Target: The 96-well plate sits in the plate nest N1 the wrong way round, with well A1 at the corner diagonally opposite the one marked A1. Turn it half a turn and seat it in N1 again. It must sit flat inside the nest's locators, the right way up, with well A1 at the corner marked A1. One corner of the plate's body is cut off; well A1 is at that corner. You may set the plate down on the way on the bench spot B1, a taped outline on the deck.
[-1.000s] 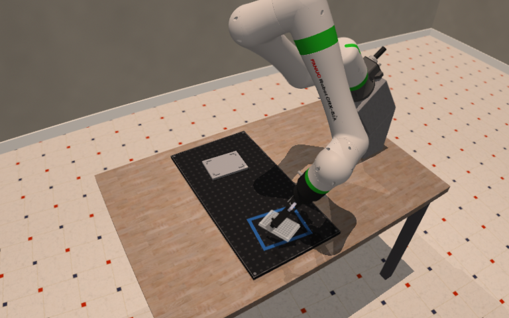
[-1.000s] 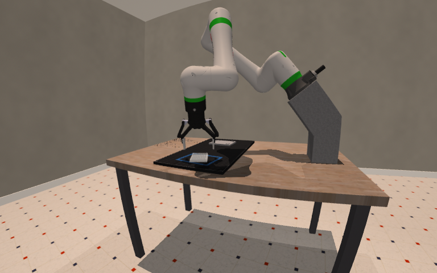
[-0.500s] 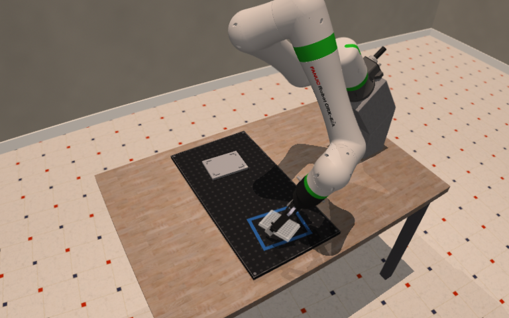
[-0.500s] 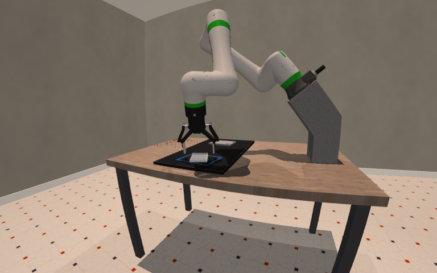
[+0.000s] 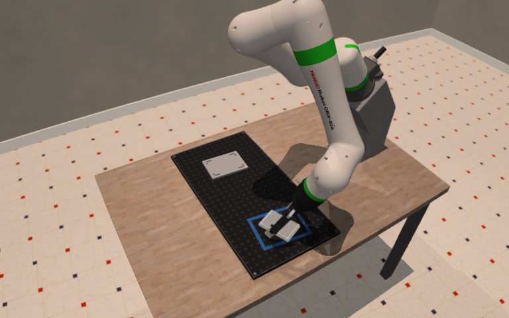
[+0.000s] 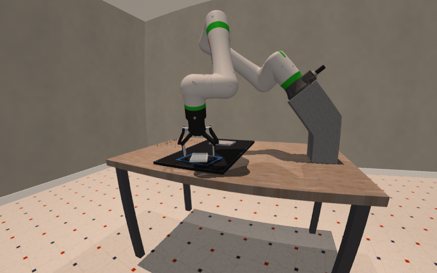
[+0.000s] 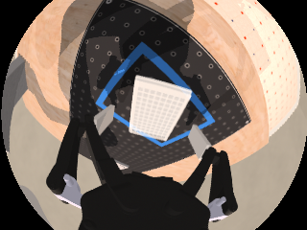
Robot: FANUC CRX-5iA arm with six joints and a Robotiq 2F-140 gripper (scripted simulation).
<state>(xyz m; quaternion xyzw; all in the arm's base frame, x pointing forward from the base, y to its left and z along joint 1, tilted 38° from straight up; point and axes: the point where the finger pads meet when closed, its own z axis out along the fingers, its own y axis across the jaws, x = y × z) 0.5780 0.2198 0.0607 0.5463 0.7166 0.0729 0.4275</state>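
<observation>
Right now the white 96-well plate is 3 cm below my hand. Round my hand: grey plate nest N1 (2 cm ahead, 39 cm to the right, 2 cm below).
</observation>
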